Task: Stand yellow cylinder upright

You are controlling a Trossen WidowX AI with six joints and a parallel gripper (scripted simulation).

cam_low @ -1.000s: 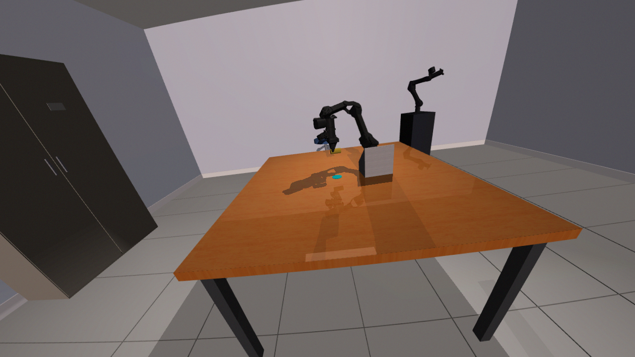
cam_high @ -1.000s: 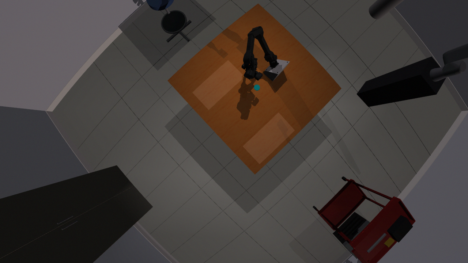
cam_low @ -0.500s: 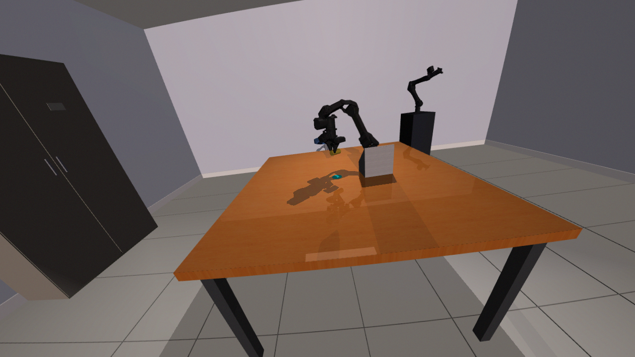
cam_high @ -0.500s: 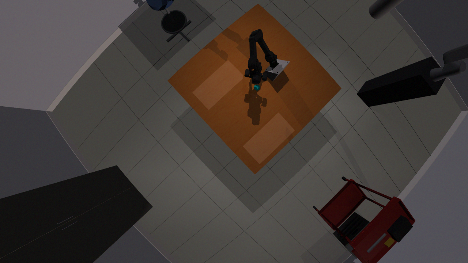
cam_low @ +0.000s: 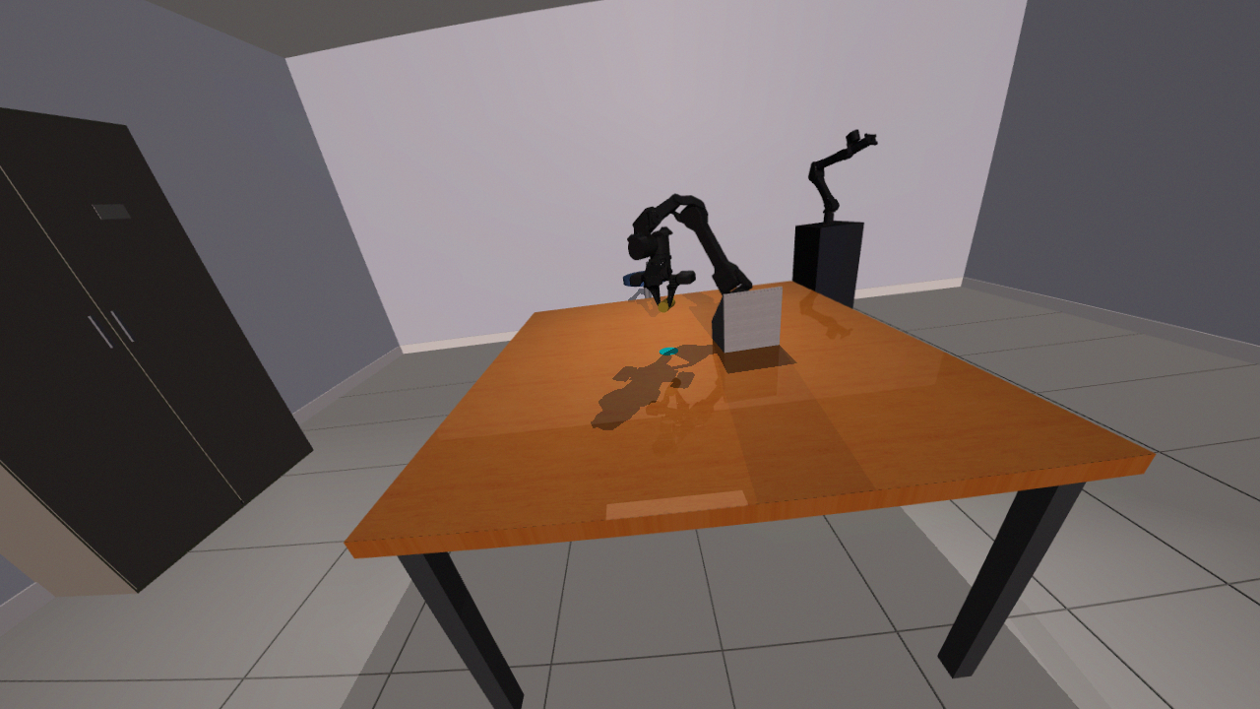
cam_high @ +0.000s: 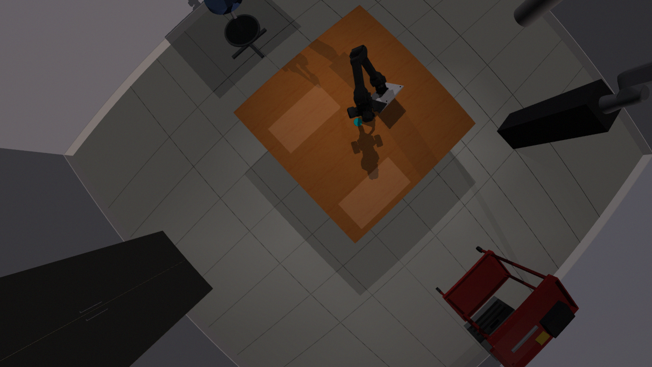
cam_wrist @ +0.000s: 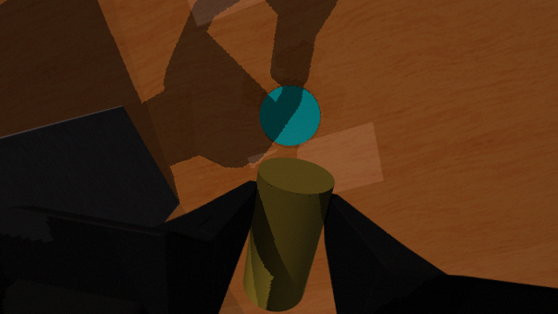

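Now: gripper tip 140 mm above the cyan circle and 10 mm to the right of it. The rest, counted from my gripper tip: yellow tall cylinder: 20 mm to the right, 10 mm behind.
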